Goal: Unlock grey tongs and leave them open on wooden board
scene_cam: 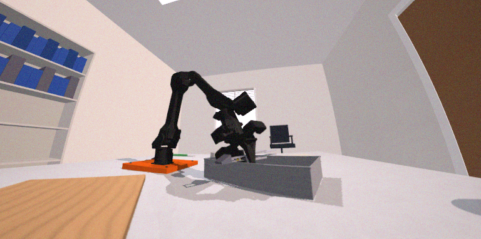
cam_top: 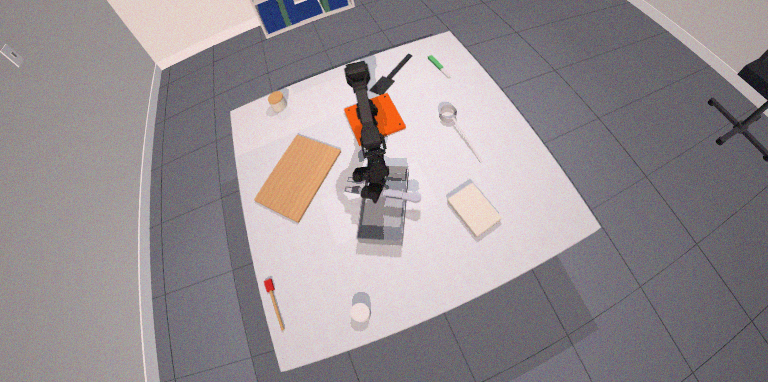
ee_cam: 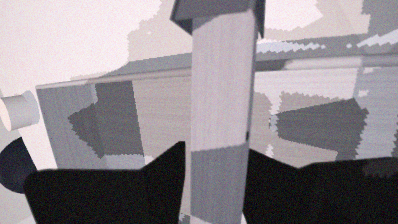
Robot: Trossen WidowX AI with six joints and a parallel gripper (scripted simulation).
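My gripper tip is now 30 mm short of the grey roasting tin and 20 mm to the right of it. The rest, counted from my gripper tip: wooden board (280 mm behind, 250 mm to the right, 20 mm below); cream block (310 mm to the left, 200 mm ahead, 20 mm below); spatula (600 mm behind, 350 mm to the left, 30 mm below).
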